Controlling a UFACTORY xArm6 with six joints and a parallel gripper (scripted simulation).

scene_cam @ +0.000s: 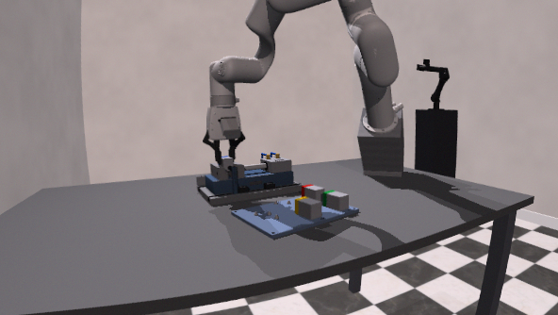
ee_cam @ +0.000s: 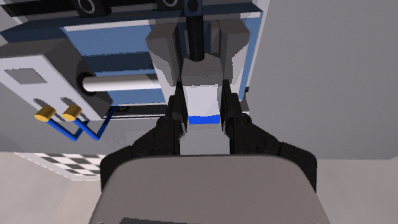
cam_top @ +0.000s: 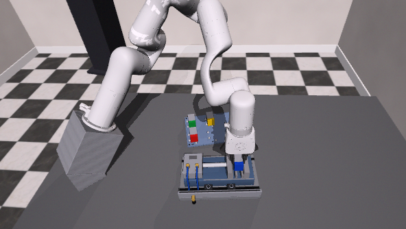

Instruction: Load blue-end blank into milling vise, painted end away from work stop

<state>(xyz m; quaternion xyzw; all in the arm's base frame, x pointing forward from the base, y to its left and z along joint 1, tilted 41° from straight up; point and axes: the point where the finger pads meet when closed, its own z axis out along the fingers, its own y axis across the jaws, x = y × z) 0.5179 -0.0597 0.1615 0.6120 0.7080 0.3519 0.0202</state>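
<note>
Now: hand 2 cm above the blue-ended blank. The rest, counted from my hand: moving jaw: 4 cm below, 3 cm behind, 1 cm to the right; hose block: 16 cm behind, 5 cm to the right, 4 cm below; fixed jaw: 4 cm below, 3 cm ahead, 1 cm to the left.
</note>
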